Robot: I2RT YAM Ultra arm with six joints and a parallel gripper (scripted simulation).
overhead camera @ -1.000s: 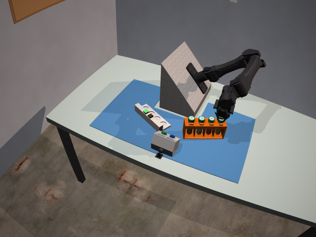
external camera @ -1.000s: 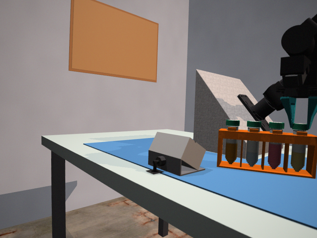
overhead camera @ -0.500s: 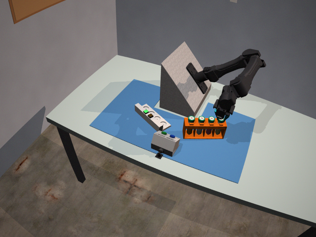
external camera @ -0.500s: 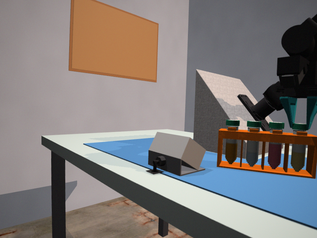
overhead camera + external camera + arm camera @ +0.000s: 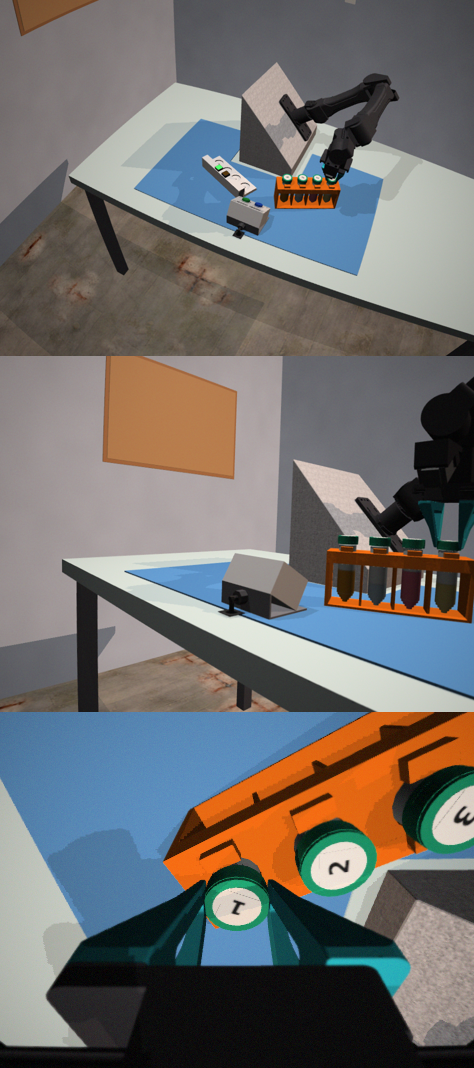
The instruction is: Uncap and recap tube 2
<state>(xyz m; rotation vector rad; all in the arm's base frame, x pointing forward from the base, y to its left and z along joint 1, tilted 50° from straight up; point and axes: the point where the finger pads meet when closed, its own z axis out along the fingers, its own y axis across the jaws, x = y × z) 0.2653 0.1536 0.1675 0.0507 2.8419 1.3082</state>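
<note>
The cap 1 lies right at my hand. From my hand the other things lie so: cap 3 (4 cm ahead, 9 cm to the right); cap 4 (7 cm ahead, 14 cm to the right); cap 2 (2 cm ahead, 5 cm to the right).
</note>
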